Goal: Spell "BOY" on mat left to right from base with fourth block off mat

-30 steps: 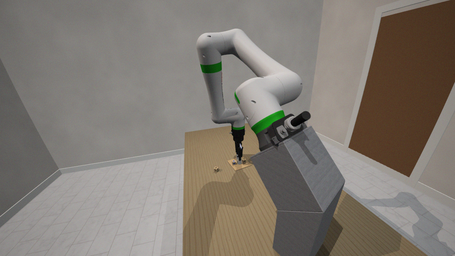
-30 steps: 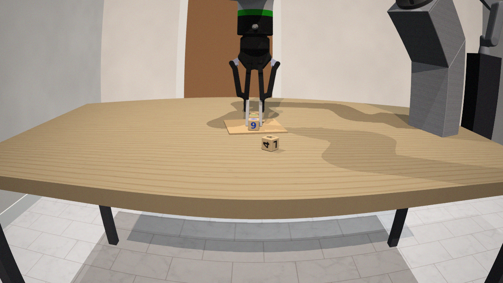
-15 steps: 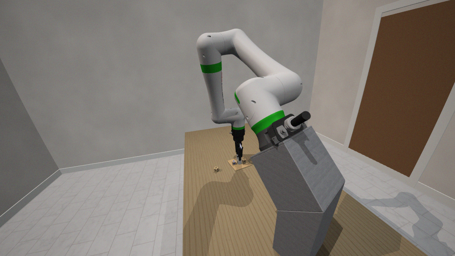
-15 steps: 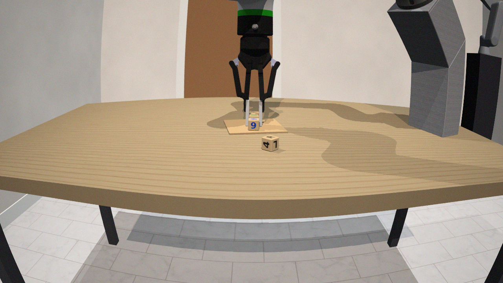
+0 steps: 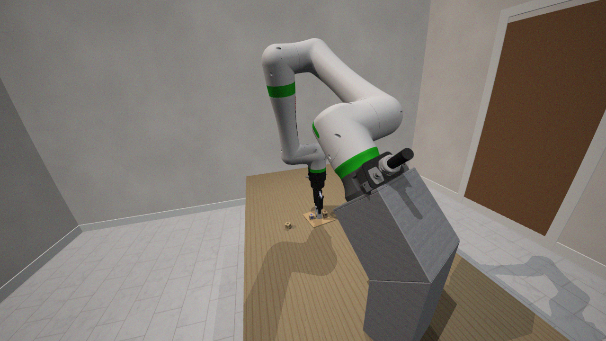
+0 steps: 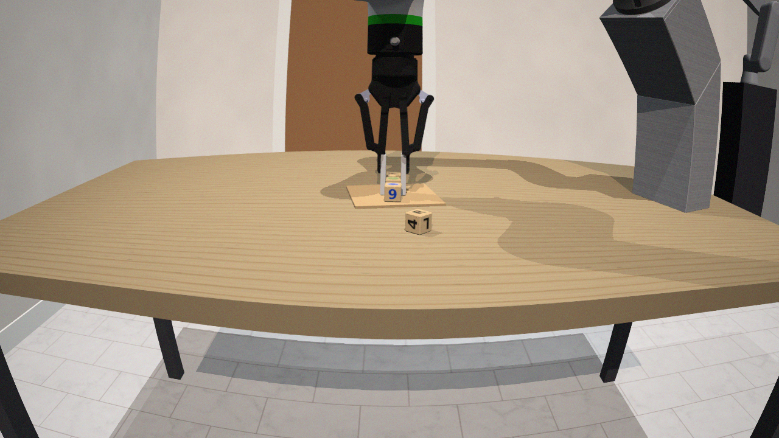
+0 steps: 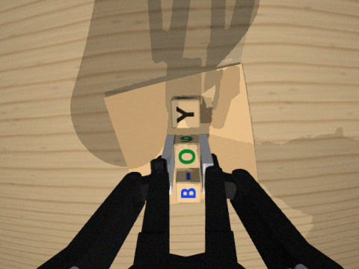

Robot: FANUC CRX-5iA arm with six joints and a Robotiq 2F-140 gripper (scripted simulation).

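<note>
Right now the tan mat is 40 mm below my hand. Round my hand: block: 40 mm to the left, 20 mm below, 10 mm behind.
</note>
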